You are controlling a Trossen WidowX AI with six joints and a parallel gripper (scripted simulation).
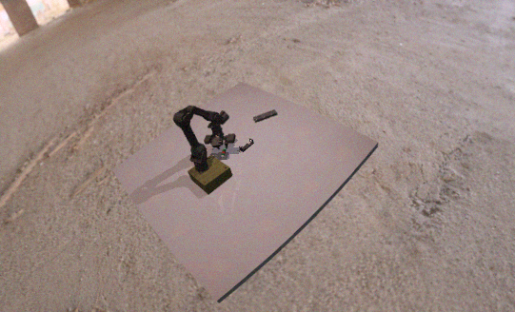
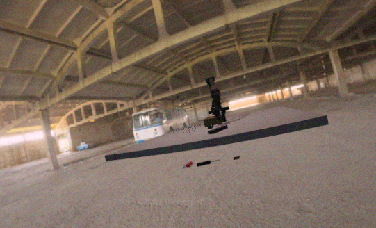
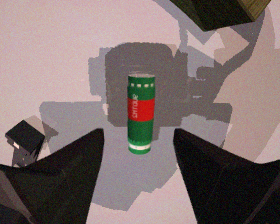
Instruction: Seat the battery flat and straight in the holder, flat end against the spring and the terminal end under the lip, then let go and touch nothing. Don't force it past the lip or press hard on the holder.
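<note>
Now: gripper tip 30 mm above the battery. Round my gripper tip: screwdriver: 420 mm ahead, 30 mm to the right, 230 mm below; dark bar: 400 mm ahead, 70 mm to the left, 20 mm below.
</note>
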